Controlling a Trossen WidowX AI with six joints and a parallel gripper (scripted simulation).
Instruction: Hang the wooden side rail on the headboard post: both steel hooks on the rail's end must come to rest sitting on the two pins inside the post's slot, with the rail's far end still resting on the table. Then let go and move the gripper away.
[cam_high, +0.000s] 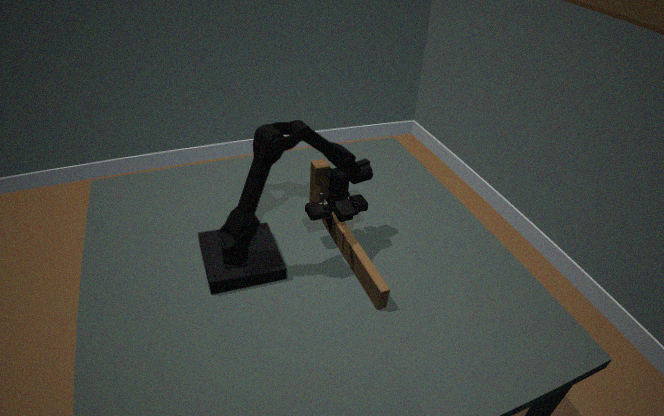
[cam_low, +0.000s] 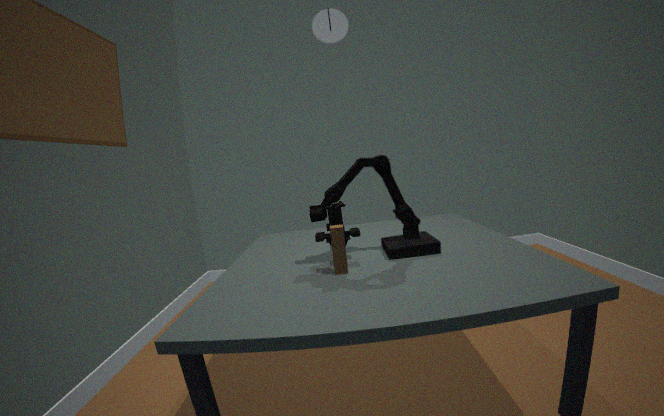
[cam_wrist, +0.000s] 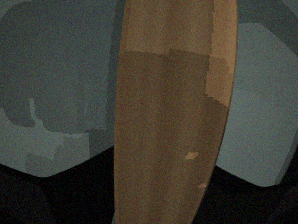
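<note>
Right now the headboard post is 1 cm behind my gripper tip, 15 cm to the left of it and 6 cm above it.
</note>
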